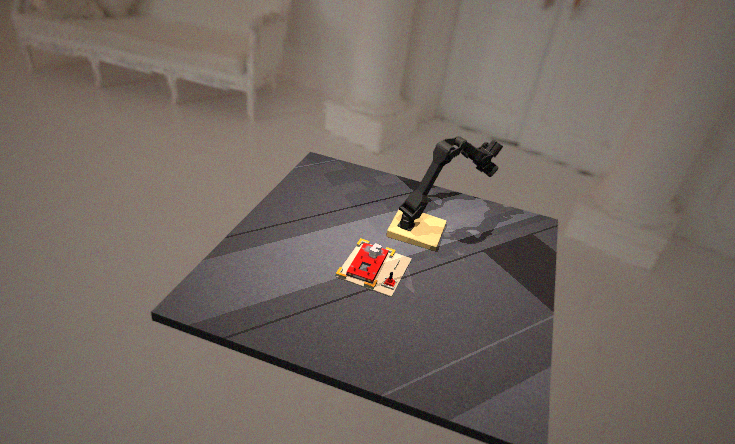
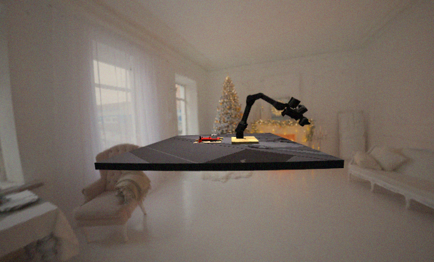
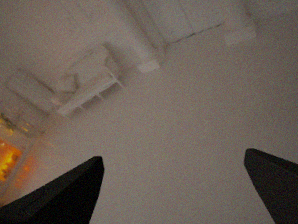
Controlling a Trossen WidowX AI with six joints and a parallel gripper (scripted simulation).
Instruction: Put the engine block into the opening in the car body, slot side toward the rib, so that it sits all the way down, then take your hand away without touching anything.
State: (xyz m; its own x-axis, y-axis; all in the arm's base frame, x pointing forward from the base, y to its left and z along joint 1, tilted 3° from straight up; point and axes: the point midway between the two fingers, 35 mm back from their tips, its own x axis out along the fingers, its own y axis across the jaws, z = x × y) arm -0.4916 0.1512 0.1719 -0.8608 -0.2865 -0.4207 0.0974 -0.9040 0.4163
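Now: the grey engine block 78 cm ahead of my gripper tip, 19 cm to the right of it and 13 cm below it.
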